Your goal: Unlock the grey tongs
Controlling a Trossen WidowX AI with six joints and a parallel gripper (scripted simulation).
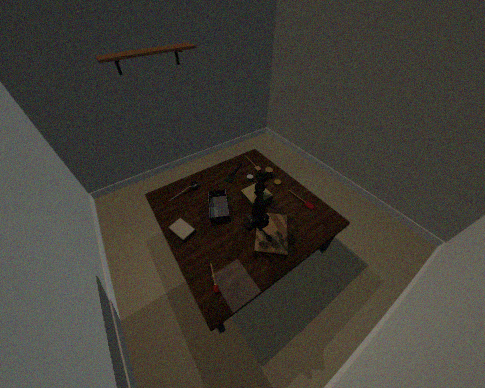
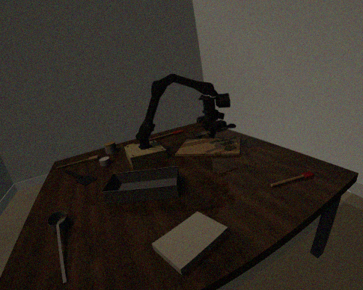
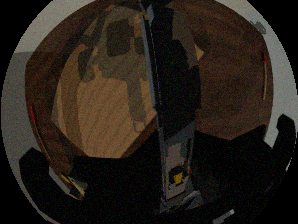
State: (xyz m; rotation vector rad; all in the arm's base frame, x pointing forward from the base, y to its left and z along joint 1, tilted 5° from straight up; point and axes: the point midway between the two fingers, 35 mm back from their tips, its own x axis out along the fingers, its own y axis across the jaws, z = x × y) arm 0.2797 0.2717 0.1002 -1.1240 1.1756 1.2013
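My gripper tip is 11 cm past the wooden board, 6 cm to the right of it and 9 cm above it. Round my gripper tip: red-handled tool: 44 cm ahead, 9 cm to the left, 10 cm below; pale flat box: 42 cm ahead, 40 cm to the right, 9 cm below; roasting tin: 6 cm ahead, 42 cm to the right, 7 cm below.
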